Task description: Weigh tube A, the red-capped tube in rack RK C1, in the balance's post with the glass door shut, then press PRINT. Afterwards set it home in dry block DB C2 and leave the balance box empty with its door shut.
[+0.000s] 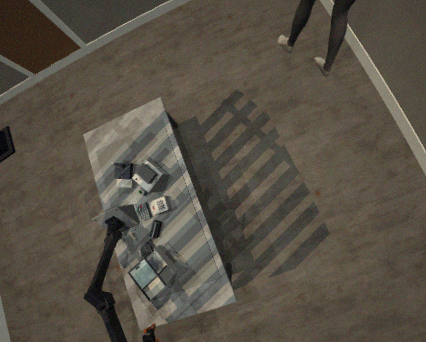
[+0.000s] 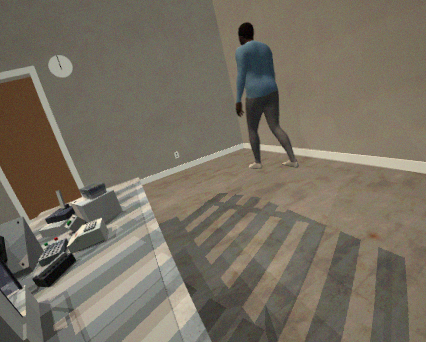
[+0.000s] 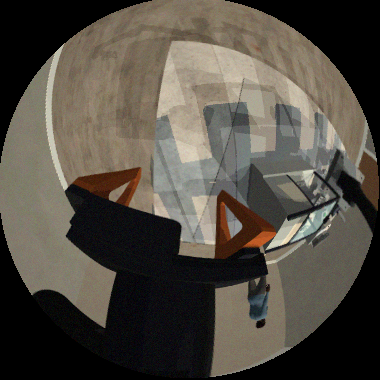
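Where they show: gripper, between the fingertips: [image 1: 156, 331] [image 3: 180, 182]; arm's base, origin of its link: [image 1: 115, 222] [image 3: 345, 182].
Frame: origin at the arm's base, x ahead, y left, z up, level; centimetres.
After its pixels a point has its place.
My gripper [image 1: 150, 332] {x 4.9, y -79.6, z 10.0 cm} [image 3: 180, 182] {x 4.9, y -79.6, z 10.0 cm} is open and empty, with its orange fingers wide apart, beyond the table's near end and beside the balance. The balance [image 1: 148, 275] {x 16.2, y -44.7, z 10.2 cm} [image 3: 285, 195] {x 8.8, y -57.5, z 4.9 cm} is a grey box with black-framed glass panels; its tray and post cannot be made out, nor whether its door is shut. A grey rack with a grid of holes [image 1: 142, 212] {x 19.7, y -2.4, z -7.6 cm} [image 2: 53, 251] {x 20.7, y -4.6, z -8.0 cm} stands mid-table, with a small red spot and a green spot by it; which is tube A is too small to tell. A pale block with a small grid on top [image 1: 160, 205] {x 37.9, y -4.6, z -4.2 cm} [image 2: 88, 235] {x 36.9, y -9.7, z -5.8 cm} stands beside it; labels are unreadable.
A long black rack [image 1: 155, 229] {x 24.4, y -19.5, z -7.1 cm} [image 2: 54, 270] {x 24.6, y -22.9, z -7.4 cm} lies between the grid rack and the balance. A large grey-white device [image 1: 149, 175] {x 45.6, y 17.0, z 8.4 cm} [image 2: 100, 206] {x 44.0, y 10.8, z -1.8 cm} and a dark device [image 1: 123, 170] {x 22.5, y 36.5, z -1.1 cm} [image 2: 60, 215] {x 20.9, y 28.2, z -2.9 cm} stand farther along. A person [image 2: 260, 75] stands on the floor away from the table.
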